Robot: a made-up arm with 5 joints.
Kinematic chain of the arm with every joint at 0, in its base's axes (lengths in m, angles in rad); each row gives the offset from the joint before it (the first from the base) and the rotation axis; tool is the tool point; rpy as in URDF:
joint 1: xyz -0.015 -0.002 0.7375 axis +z
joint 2: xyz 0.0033 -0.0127 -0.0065 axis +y
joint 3: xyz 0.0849 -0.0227 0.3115 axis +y
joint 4: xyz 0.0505 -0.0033 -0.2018 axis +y
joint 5: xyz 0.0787 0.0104 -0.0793 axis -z
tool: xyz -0.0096 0.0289 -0.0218 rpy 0 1.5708 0
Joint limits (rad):
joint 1: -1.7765..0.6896
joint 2: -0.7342..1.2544
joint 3: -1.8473..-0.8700
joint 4: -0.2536..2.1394
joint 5: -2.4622..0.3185
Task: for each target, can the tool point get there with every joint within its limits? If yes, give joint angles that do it. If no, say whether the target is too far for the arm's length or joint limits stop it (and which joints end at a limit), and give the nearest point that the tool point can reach.
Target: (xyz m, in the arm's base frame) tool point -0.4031 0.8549 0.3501
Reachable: no: too far | nearest point 0.1871 0.1675 0.4175 | short by 0.909 m
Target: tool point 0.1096 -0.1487 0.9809
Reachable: yes | joints -0.7184 -0.4223 -1.0875 1.6582 -1.2544
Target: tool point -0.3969 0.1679 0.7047
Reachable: no: joint limits stop it (at a limit: joint 1, joint 2, joint 3, joint 4, joint 5) | nearest point -0.0838 -0.0536 0.9547 | short by 0.458 m
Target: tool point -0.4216 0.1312 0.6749
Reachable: no: joint limits stop it (at a limit: joint 1, joint 2, joint 3, joint 4, joint 5) | nearest point -0.1080 -0.1694 0.5842 | short by 0.444 m
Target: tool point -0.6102 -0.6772 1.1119
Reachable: no: too far | nearest point -0.1841 -0.5341 1.0009 | short by 0.463 m
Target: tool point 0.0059 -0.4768 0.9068
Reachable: yes | joints -1.4284 0.3854 -1.7729 1.2666 -1.9006
